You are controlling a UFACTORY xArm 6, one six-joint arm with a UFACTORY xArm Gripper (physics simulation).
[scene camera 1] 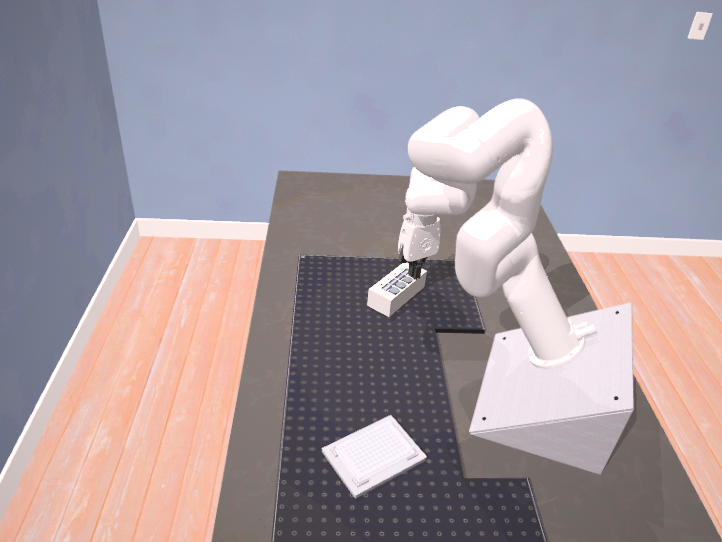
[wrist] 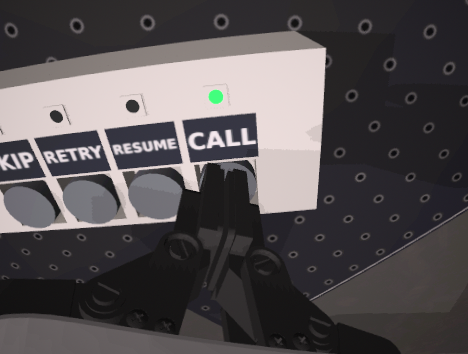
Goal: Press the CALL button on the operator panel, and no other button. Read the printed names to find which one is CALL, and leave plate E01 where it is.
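Frame: origin at the arm's base, x left, y ahead, z down, level; metres.
Where they show: gripper, fingertip midpoint: (scene camera 1: pixel 414 276) (wrist: pixel 217 194); arm's base, origin of the base link: (scene camera 1: pixel 557 349).
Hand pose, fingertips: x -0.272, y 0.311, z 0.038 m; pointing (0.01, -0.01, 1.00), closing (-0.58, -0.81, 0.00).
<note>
Things, the pixels of their top centre, and the offset from my fingertips. "pt": a spot on its surface instead. Level surfaces: height alone.
- white operator panel, middle of its top: (wrist: pixel 108 164) (scene camera 1: pixel 398 278) dy +0.040, dx +0.022, dz -0.003 m
- CALL label, surface spot: (wrist: pixel 221 139) pt dy +0.019, dx -0.018, dz +0.000 m
- lit green lamp, middle of its top: (wrist: pixel 215 96) dy +0.033, dx -0.027, dz -0.001 m
- round grey CALL button, middle of its top: (wrist: pixel 227 187) dy +0.000, dx -0.006, dz +0.000 m
- RESUME button, middle of its top: (wrist: pixel 156 197) dy +0.016, dx +0.019, dz -0.003 m
- RETRY button, middle of its top: (wrist: pixel 89 203) dy +0.033, dx +0.045, dz -0.003 m
- white plate, middle of its top: (scene camera 1: pixel 374 447) dy +0.067, dx +0.530, dz +0.027 m
- white flat holder, surface spot: (scene camera 1: pixel 349 485) pt dy +0.107, dx +0.608, dz +0.042 m
- dark perforated mat, its level: dz +0.052 m
- grey table, its level: dz +0.066 m
The white operator panel (scene camera 1: pixel 380 302) (wrist: pixel 290 100) stands on the dark perforated mat. In the wrist view the CALL label (wrist: pixel 221 139) is at the panel's right end, with a lit green lamp (wrist: pixel 215 97) above it. The round grey CALL button (wrist: pixel 248 184) is below the label, partly hidden by the fingertips. My gripper (scene camera 1: pixel 414 275) (wrist: pixel 217 194) is shut and empty, its tips over the CALL button and seemingly touching it. The RESUME button (wrist: pixel 156 196) and RETRY button (wrist: pixel 91 201) are to the left, under dark lamps. A white plate (scene camera 1: pixel 373 449) lies at the front of the mat; its name is not readable.
The plate rests on a white flat holder (scene camera 1: pixel 349 485). The dark perforated mat (scene camera 1: pixel 361 373) lies on the grey table (scene camera 1: pixel 332 204). The arm's pale wedge-shaped base (scene camera 1: pixel 548 396) stands to the right of the mat in the scene view.
</note>
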